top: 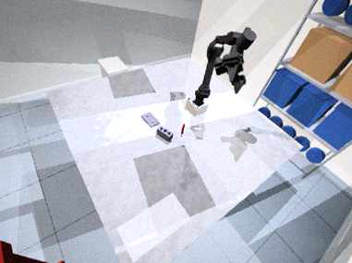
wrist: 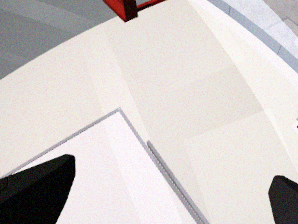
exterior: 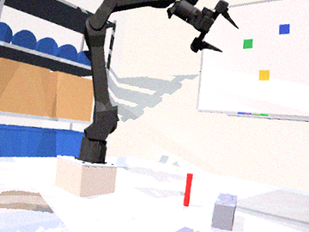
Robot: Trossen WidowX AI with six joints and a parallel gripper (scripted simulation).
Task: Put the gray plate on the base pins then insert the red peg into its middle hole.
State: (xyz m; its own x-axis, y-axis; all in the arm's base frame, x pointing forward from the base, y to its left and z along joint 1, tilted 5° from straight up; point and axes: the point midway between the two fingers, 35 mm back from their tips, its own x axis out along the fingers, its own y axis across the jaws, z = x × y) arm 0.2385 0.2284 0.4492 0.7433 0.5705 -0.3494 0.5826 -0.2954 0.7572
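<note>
Now: the gray plate 90 mm ahead of my gripper tip, 260 mm to the right of it and 450 mm below it. From my gripper tip the other things lie so: base: 60 mm ahead, 420 mm to the right, 480 mm below; red peg: 20 mm behind, 200 mm to the right, 450 mm below.
</note>
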